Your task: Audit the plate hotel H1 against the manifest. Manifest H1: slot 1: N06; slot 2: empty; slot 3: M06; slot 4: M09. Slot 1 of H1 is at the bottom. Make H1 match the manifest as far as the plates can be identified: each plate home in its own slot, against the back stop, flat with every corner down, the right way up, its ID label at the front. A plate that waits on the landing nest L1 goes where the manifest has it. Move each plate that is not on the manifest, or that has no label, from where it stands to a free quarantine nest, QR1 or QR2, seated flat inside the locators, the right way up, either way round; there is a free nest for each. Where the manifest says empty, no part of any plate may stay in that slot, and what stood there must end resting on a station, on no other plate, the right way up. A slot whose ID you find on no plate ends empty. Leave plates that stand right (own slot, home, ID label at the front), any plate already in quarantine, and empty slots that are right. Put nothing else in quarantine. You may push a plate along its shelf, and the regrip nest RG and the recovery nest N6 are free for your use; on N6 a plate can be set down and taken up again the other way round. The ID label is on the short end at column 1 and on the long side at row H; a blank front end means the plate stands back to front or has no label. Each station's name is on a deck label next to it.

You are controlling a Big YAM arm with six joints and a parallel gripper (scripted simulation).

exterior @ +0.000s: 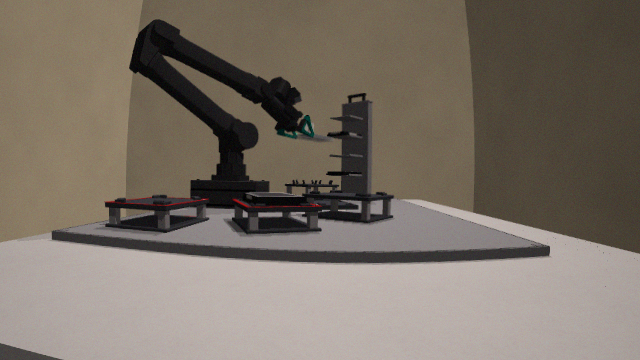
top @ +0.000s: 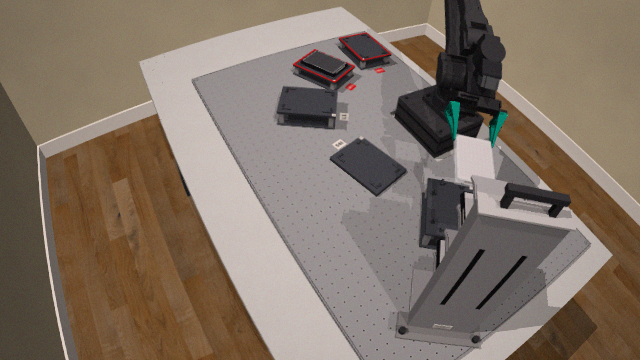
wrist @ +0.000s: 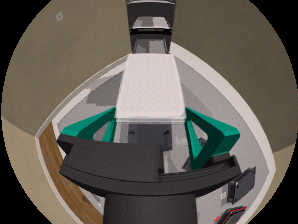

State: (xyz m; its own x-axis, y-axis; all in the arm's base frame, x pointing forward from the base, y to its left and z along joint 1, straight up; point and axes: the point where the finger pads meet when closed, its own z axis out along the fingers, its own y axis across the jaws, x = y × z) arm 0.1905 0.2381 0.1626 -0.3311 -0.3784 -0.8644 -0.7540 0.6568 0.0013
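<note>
Right now the white plate is 4 cm ahead of my hand and 4 cm to the left of it. Also, from my hand: H1 deck label: 5 cm ahead, 20 cm to the left, 23 cm below; then plate hotel H1: 21 cm ahead, 24 cm to the left, 3 cm below; then red-rimmed quarantine nest: 19 cm behind, 65 cm to the right, 20 cm below.
</note>
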